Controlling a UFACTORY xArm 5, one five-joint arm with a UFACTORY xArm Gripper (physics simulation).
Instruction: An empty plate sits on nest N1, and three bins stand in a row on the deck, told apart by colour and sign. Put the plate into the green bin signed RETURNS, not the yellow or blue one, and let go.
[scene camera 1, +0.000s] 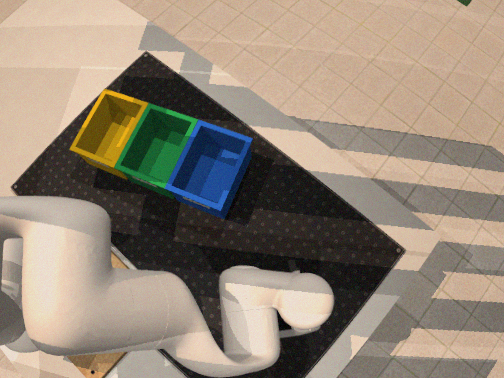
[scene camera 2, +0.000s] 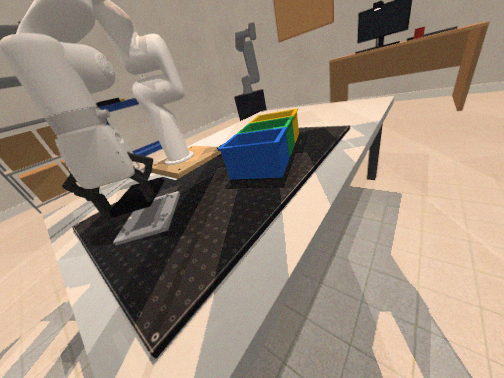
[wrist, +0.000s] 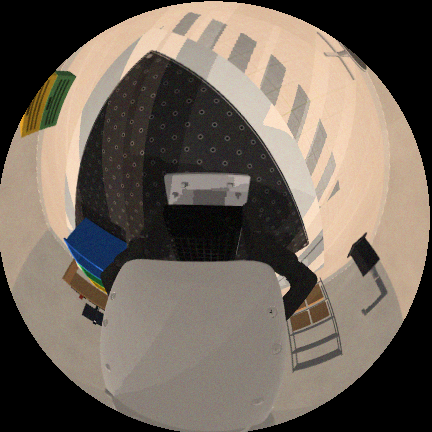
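Pixels of known places: gripper, fingertip midpoint: (scene camera 2: 130, 206) (wrist: 201, 216); arm's base, origin of the base link: (scene camera 2: 180, 158).
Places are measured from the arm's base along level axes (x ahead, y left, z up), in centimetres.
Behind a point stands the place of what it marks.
The black plate (scene camera 2: 137, 196) @(x 33.9, y -24.7, z 5.7 cm) (wrist: 204, 225) @(x 35.7, y -26.8, z 5.9 cm) is between the fingers of my gripper (scene camera 2: 129, 203) @(x 36.6, y -27.1, z 5.6 cm) (wrist: 201, 216) @(x 36.6, y -27.1, z 5.6 cm), which is shut on it. It is held a little above the grey nest N1 (scene camera 2: 169, 212) @(x 37.5, y -21.0, z -0.2 cm) (wrist: 207, 178) @(x 38.2, y -28.6, z -0.2 cm), whose recess shows partly uncovered. The green bin (scene camera 1: 175, 114) @(x 44.0, y 21.1, z 8.6 cm) (scene camera 2: 291, 138) @(x 43.5, y 22.5, z 2.7 cm) (wrist: 91, 276) @(x 39.7, y 26.0, z 7.6 cm) stands in the middle of the row, between the yellow bin (scene camera 1: 126, 97) @(x 38.3, y 33.3, z 8.5 cm) (scene camera 2: 295, 126) @(x 38.7, y 32.3, z 3.7 cm) and the blue bin (scene camera 1: 227, 131) @(x 49.8, y 9.9, z 8.5 cm) (scene camera 2: 257, 160) @(x 46.6, y 2.6, z 4.1 cm) (wrist: 97, 242) @(x 43.8, y 1.2, z 3.0 cm). The green bin's inside looks empty in scene camera 1. Its sign cannot be read. The arm hides the gripper and plate in scene camera 1.
The bins touch side by side on the black perforated deck (scene camera 1: 310, 210) @(x 53.2, y -13.2, z -1.4 cm) (scene camera 2: 210, 240) @(x 53.7, y -19.9, z -1.4 cm) (wrist: 190, 115) @(x 46.8, y -31.7, z -1.4 cm). The blue bin is nearest to the nest. The arm (scene camera 1: 90, 300) @(x 19.9, y -13.8, z 54.5 cm) (scene camera 2: 90, 155) @(x 38.2, y -27.8, z 17.8 cm) reaches over the deck. Its wooden base board (scene camera 2: 200, 155) @(x 8.3, y 5.8, z 0.0 cm) lies beside the deck.
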